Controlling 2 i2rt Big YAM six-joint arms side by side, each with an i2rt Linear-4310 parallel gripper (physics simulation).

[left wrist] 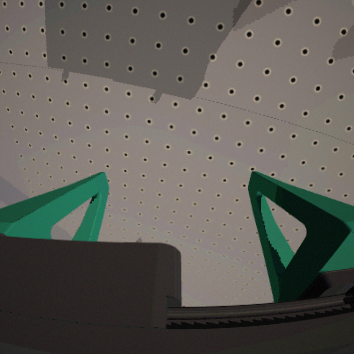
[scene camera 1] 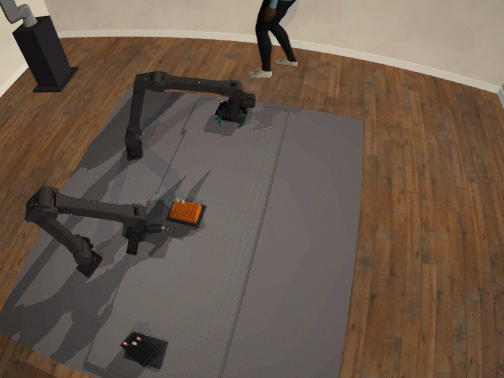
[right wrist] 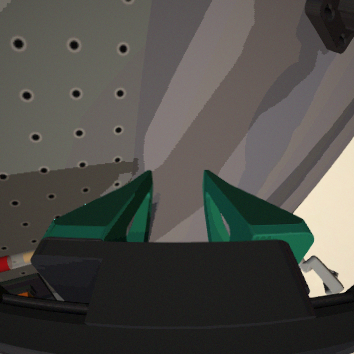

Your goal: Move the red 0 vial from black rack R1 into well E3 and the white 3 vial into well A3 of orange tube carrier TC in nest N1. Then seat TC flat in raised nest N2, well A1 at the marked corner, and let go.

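Places are measured from the left arm's base along level axes (x right, y ahead, z up), in metres.
Where they show: left gripper, fingertip midpoint: [left wrist: 177, 179] [scene camera 1: 229, 126]; right gripper, fingertip midpoint: [right wrist: 177, 177]; left arm's base, link origin: [scene camera 1: 134, 151]; right arm's base, link origin: [scene camera 1: 90, 264].
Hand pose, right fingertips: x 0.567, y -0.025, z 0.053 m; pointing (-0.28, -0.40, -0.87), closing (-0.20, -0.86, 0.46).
Observation:
Each offset is from my right fingertips to the top centre of the thing. "spot": to the spot under its first point. Level surfaces: height alone.
The orange tube carrier @(dx -0.090, dy +0.265, dz -0.004 m) [scene camera 1: 186, 212] [right wrist: 22, 294] sits in a dark nest @(spot: dx -0.059, dy +0.339, dz -0.035 m) [scene camera 1: 202, 215]; pale-topped vials @(spot: dx -0.142, dy +0.250, dz -0.009 m) [scene camera 1: 180, 201] stand at its back left edge. A red-ended vial @(dx -0.036, dy +0.148, dz -0.026 m) [scene camera 1: 165, 228] [right wrist: 6, 263] lies near the nest, beside my right gripper. The black rack @(dx +0.510, dy -0.027, dz +0.004 m) [scene camera 1: 143, 351] holds red- and white-topped vials. Vial numbers are too small to read. My right gripper [right wrist: 177, 177] is partly open and empty. My left gripper [scene camera 1: 230, 122] [left wrist: 177, 179] is open and empty at the back, over a dark raised nest [scene camera 1: 223, 108] that it largely hides.
A dark base plate @(dx +0.514, dy -0.006, dz -0.028 m) [scene camera 1: 161, 352] lies under the black rack at the bottom of scene camera 1. My right arm's forearm [scene camera 1: 92, 207] reaches toward the carrier from the left. A person [scene camera 1: 270, 37] stands beyond the mat @(dz -0.053 m) [scene camera 1: 320, 200]. A dark pedestal [scene camera 1: 44, 55] stands at the far left.

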